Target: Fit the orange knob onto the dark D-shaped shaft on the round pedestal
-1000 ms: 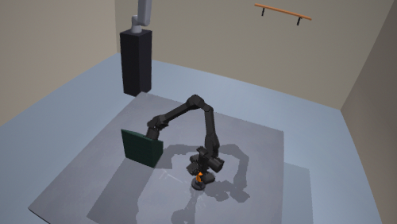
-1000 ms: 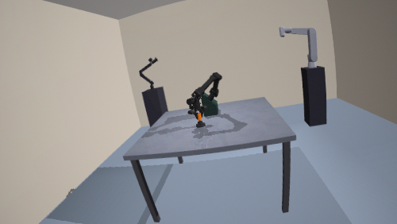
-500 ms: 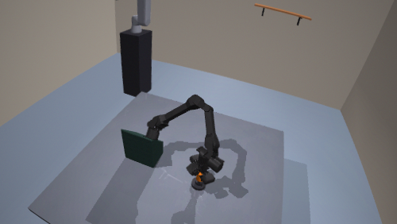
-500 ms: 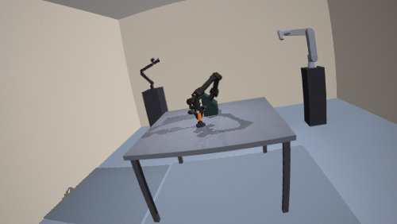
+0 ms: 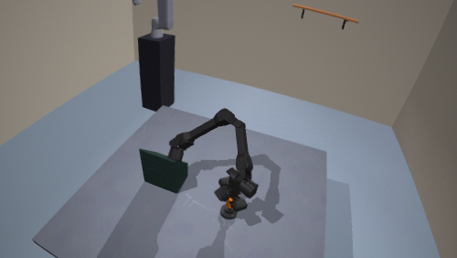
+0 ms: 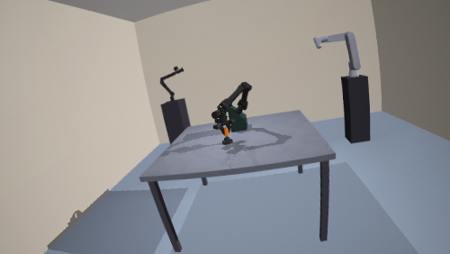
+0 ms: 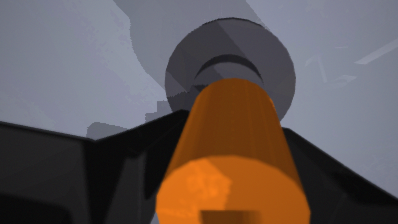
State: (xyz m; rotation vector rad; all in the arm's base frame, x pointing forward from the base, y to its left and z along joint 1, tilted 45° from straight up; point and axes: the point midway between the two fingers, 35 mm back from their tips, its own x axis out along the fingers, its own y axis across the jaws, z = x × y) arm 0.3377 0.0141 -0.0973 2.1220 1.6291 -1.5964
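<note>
The orange knob is 20 mm above my gripper tip. From my gripper tip the other things lie so: pedestal 40 mm below.
</note>
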